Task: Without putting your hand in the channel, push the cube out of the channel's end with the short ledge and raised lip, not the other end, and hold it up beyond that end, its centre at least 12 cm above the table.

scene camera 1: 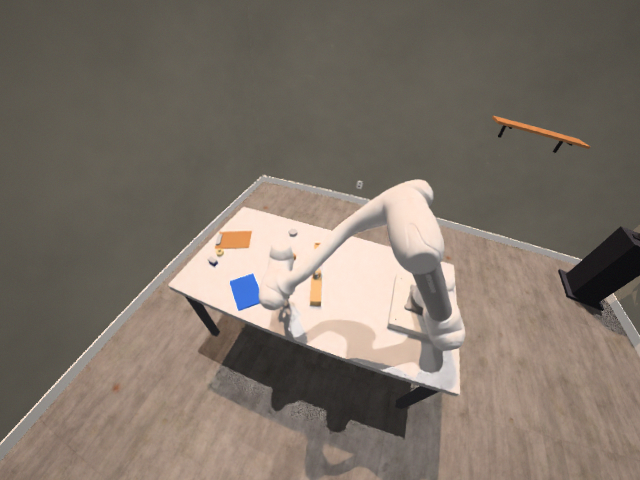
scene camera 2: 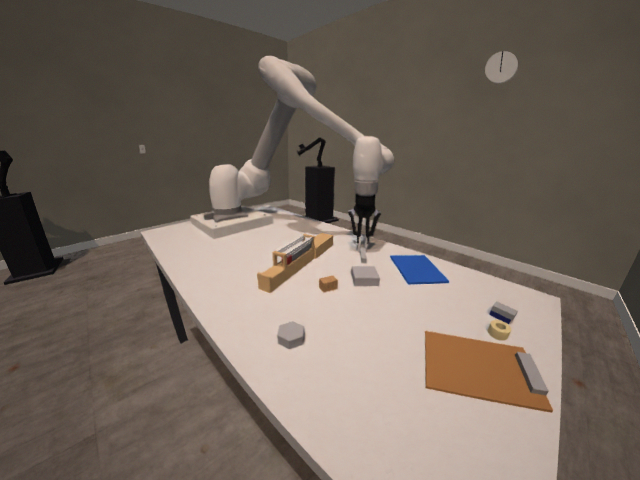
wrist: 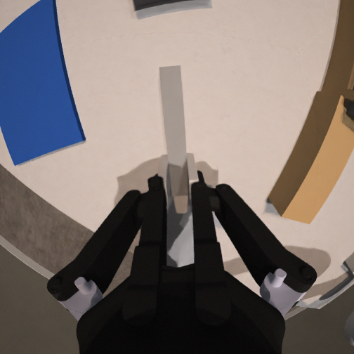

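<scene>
My gripper (scene camera 2: 363,242) (wrist: 177,165) is shut on a slim grey bar (scene camera 2: 363,254) (wrist: 173,110), which points away from the fingers, low at the table; whether it touches the table I cannot tell. The wooden channel piece (scene camera 1: 315,294) (scene camera 2: 269,280) (wrist: 312,182) stands beside the gripper, apart from it. In scene camera 2 its near ledge has a small raised lip, and its far ledge looks longer. The red cube (scene camera 2: 289,259) is inside the channel, close to the lipped end's wooden arch. In scene camera 1 the arm hides the fingers and bar.
A grey square block (scene camera 2: 364,275) and a brown block (scene camera 2: 328,283) stand near the channel. A blue mat (scene camera 1: 245,291) (scene camera 2: 418,269) (wrist: 40,90) lies on the gripper's other side. A grey hexagon (scene camera 2: 291,334), an orange mat (scene camera 2: 470,366) and a yellow ring (scene camera 2: 499,335) are farther off.
</scene>
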